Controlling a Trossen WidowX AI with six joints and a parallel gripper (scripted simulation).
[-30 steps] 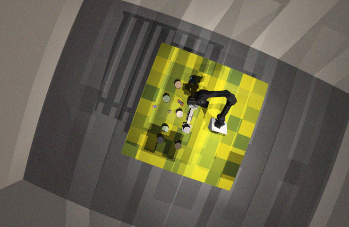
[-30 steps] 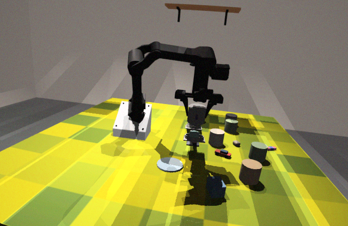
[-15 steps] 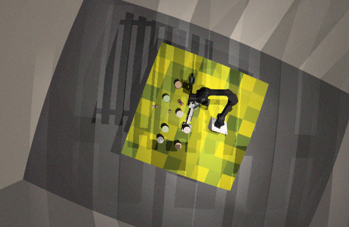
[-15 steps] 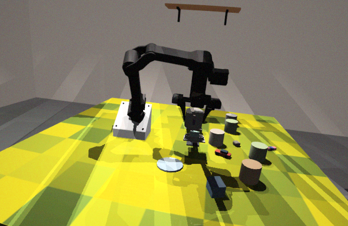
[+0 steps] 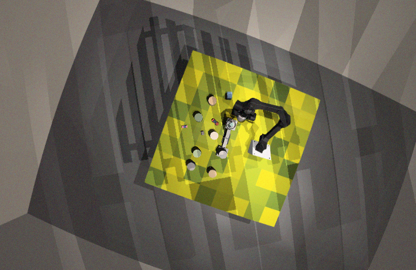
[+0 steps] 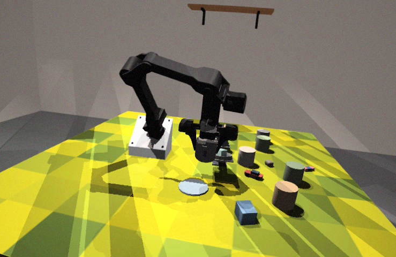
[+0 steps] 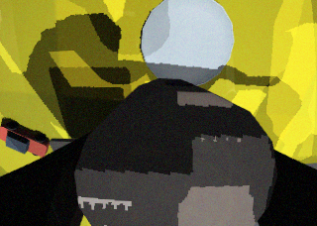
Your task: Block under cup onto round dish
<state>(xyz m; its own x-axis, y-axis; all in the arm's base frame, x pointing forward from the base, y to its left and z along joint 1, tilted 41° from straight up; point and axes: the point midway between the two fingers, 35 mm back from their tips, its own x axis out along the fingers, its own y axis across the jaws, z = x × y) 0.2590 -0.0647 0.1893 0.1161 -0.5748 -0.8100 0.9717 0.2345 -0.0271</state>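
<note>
Right now the block is 9 cm to the left of my gripper tip, 4 cm below it and 4 cm ahead of it. The rest, counted from my gripper tip: cup 2 cm to the right, 1 cm above; round dish 12 cm below, 4 cm to the right, 2 cm behind; blue box 17 cm ahead, 14 cm to the right, 10 cm below.
</note>
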